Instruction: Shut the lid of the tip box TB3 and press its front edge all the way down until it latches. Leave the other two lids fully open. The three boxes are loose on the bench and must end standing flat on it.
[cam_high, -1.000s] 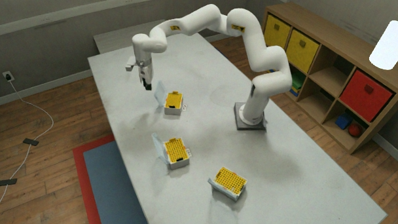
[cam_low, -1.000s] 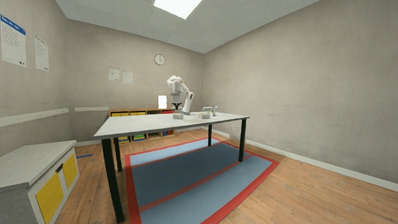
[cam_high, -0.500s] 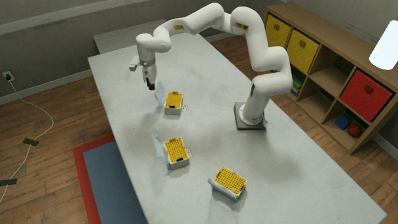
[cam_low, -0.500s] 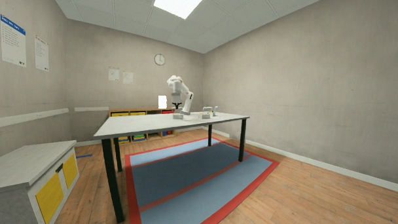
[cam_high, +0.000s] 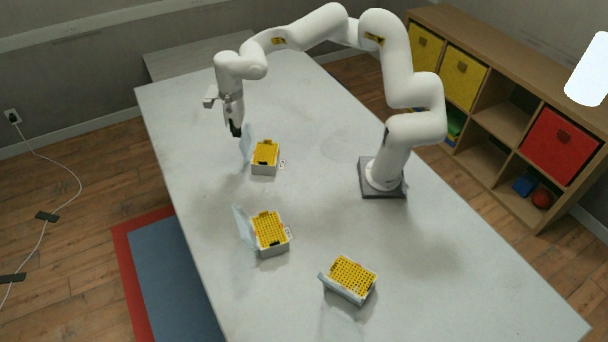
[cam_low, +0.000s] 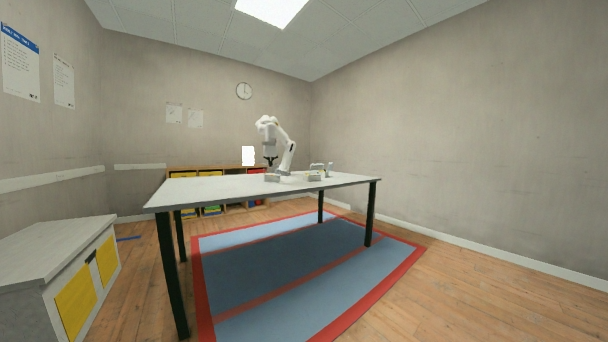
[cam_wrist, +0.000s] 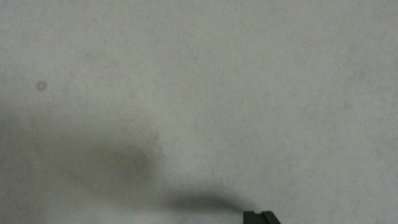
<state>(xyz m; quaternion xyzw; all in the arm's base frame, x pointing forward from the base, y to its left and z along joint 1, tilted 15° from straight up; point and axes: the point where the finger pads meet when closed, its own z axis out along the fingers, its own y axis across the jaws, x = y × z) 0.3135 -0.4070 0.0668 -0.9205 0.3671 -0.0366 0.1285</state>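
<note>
Right now the tip box is 6 cm behind my hand, 6 cm to the left of it and 8 cm below it. Also, from my hand: label: 11 cm behind, 10 cm to the left, 14 cm below.
</note>
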